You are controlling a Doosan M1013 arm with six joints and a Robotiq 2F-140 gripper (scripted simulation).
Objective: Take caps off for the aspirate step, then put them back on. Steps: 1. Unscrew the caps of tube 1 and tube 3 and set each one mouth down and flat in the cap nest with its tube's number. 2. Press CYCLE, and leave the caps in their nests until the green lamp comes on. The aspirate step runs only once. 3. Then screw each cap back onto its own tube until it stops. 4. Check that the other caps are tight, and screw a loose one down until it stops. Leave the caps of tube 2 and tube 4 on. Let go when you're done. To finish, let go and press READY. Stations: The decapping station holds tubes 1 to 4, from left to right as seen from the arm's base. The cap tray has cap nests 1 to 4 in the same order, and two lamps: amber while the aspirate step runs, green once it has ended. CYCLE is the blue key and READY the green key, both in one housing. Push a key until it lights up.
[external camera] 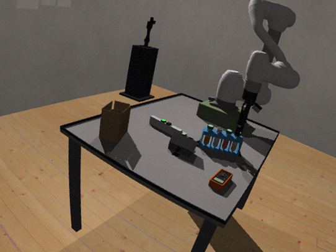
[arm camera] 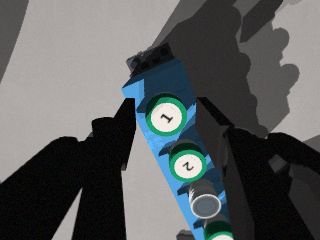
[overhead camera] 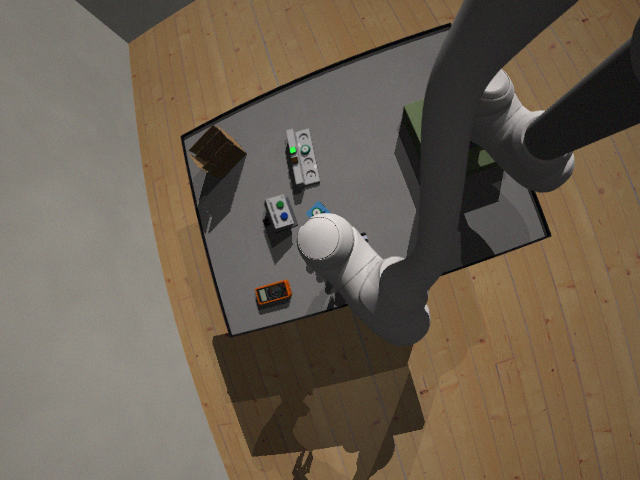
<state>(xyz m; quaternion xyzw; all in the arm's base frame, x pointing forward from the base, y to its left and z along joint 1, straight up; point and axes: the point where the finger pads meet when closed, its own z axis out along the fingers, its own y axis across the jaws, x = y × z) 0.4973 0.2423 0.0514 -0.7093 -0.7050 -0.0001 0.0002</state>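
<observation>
Now: hand 30 mm above the cap 1. Also, from my hand: cap 2: 50 mm to the right, 30 mm below, 20 mm ahead; then key housing: 220 mm to the right, 200 mm ahead, 90 mm below; then blue key: 190 mm to the right, 180 mm ahead, 80 mm below.
</observation>
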